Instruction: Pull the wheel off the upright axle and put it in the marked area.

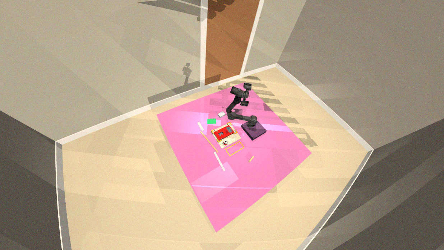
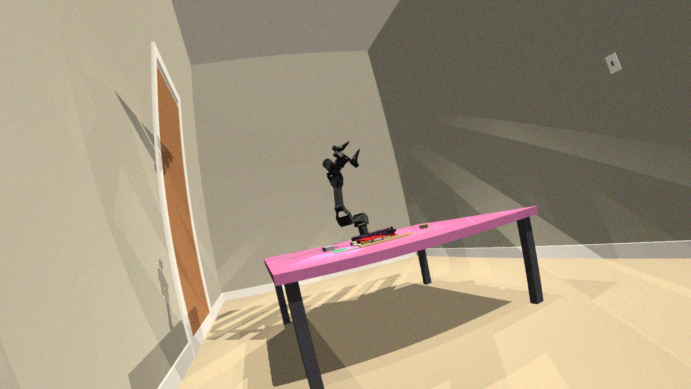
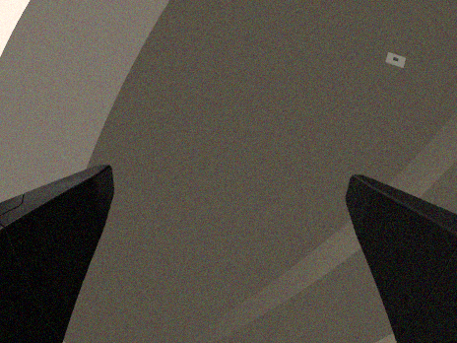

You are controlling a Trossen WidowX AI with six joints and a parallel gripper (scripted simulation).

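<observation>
My gripper tip is 54 cm above the wheel, 16 cm short of it and 6 cm to the right of it. The rest, counted from my gripper tip: long tan strip: 57 cm below, 30 cm ahead, 4 cm to the right; then small tan block: 57 cm below, 33 cm to the left, 1 cm ahead; then green tile: 58 cm below, 25 cm to the right, 15 cm ahead.
</observation>
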